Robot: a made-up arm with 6 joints.
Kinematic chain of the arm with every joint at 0, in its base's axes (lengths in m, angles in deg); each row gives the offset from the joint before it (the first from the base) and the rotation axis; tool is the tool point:
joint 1: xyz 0 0 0.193 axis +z
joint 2: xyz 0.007 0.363 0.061 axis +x
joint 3: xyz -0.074 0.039 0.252 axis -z
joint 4: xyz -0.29 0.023 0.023 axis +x
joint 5: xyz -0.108 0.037 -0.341 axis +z
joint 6: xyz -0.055 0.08 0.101 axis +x
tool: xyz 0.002 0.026 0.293
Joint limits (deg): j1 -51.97..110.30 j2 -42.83..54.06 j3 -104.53..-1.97 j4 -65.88..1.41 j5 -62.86..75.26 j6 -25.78..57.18
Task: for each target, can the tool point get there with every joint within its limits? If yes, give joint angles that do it. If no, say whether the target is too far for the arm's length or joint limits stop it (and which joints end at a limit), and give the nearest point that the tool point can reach.
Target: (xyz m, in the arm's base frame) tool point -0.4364 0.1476 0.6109
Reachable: yes | joints 14.60 -22.68 -34.43 -14.47 17.03 42.59
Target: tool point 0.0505 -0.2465 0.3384
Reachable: yes | joints 88.20 20.14 -90.30 -36.61 -23.26 -0.19
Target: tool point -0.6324 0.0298 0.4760
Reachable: yes | joints 26.32 -6.79 -28.74 -56.28 22.25 1.23
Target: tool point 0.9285 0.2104 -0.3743
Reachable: no: joint limits stop it (at a limit: joint 1, joint 4, joint 6) | nearest point 0.2551 -0.0063 -0.0345 | short by 0.785 m
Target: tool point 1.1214 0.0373 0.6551
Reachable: no: joint limits stop it (at a limit: joint 1, joint 2, joint 3, joint 6) | nearest point 0.3754 0.1587 0.6811 | short by 0.756 m
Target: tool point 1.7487 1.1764 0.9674
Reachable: no: too far | nearest point 0.3667 0.7489 0.4128 | short by 1.549 m
